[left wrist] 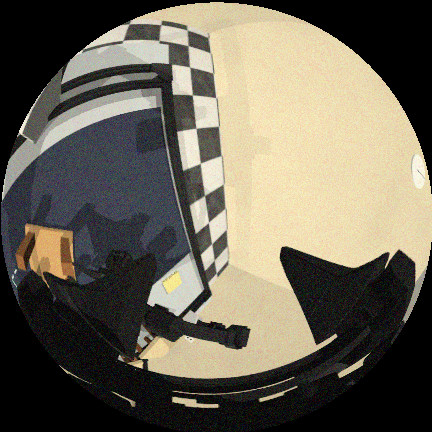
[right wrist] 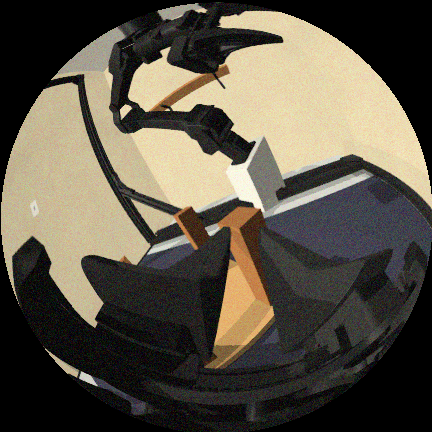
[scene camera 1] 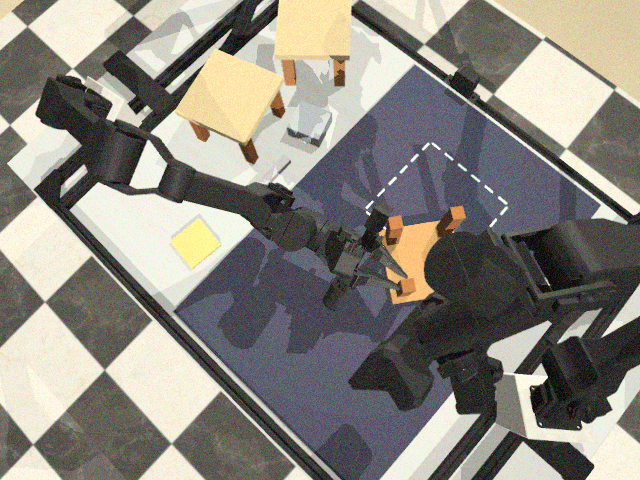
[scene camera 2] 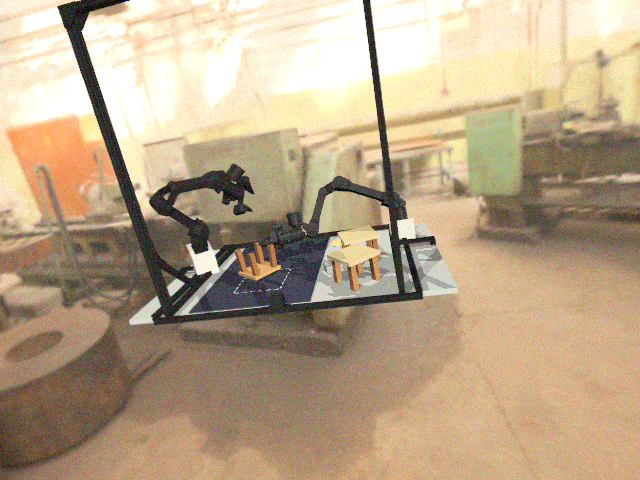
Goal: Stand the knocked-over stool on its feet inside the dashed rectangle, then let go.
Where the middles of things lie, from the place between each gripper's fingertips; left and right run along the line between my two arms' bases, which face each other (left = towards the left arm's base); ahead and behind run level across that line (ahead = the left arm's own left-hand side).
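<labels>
Orange wooden stool (scene camera 1: pixel 409 245): my left gripper is 220 mm above it and 220 mm past it. Pale yellow pad (scene camera 1: pixel 196 242): 270 mm below my left hand, 10 mm behind it, 380 mm to the right of it.
Relative to my right hand, the stool is 5 cm below, 7 cm behind and 1 cm to the left; the pad is 10 cm below, 13 cm ahead and 37 cm to the right.
</labels>
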